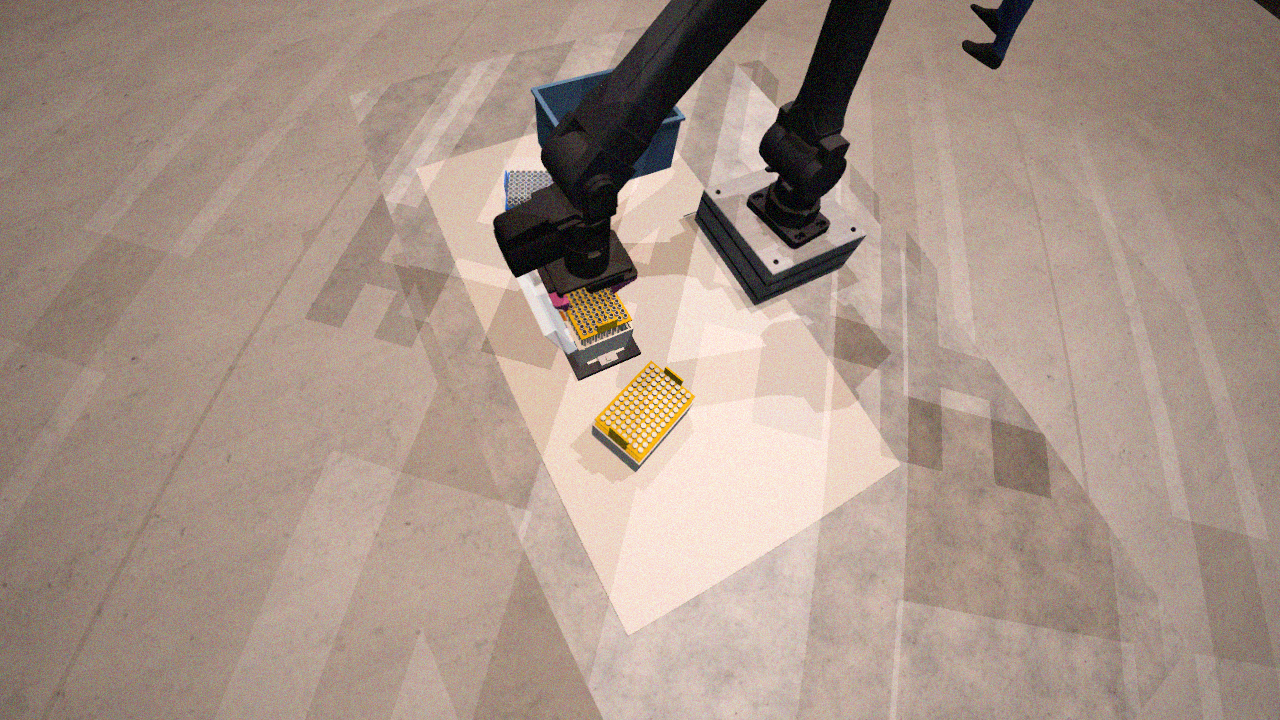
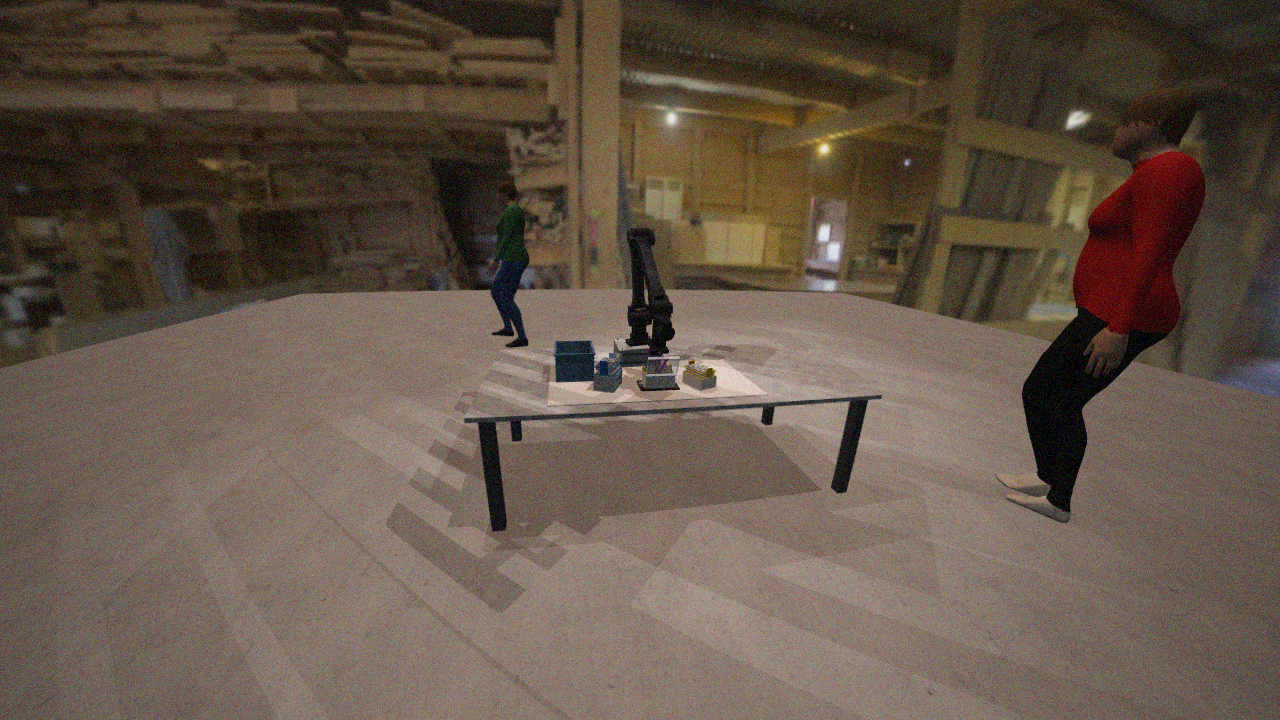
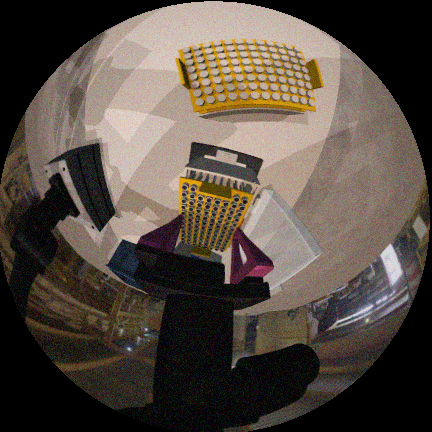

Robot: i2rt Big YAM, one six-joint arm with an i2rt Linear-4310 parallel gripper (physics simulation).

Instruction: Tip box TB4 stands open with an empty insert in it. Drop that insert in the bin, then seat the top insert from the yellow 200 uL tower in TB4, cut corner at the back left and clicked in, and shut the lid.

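My gripper (image 3: 208,222) (image 1: 586,300) is shut on a yellow tip insert (image 3: 211,213) (image 1: 597,313), its magenta fingers on the insert's two long sides. The insert is level with the open top of the dark tip box TB4 (image 3: 223,163) (image 1: 609,356) (image 2: 657,377); I cannot tell whether it is clicked in. The box's pale lid (image 3: 282,235) (image 1: 543,313) stands open to one side. The yellow 200 uL tower (image 1: 642,412) (image 3: 247,74) (image 2: 699,375) stands just beyond the box. The blue bin (image 1: 662,147) (image 2: 573,360) is behind the arm.
A blue-topped tip tower (image 1: 523,183) (image 2: 607,375) stands between bin and box. The arm's base (image 1: 779,246) sits right of the box. All rests on a pale mat (image 1: 733,502) on a black-legged table (image 2: 670,409). Two people, in red (image 2: 1132,242) and in green (image 2: 512,237), are nearby.
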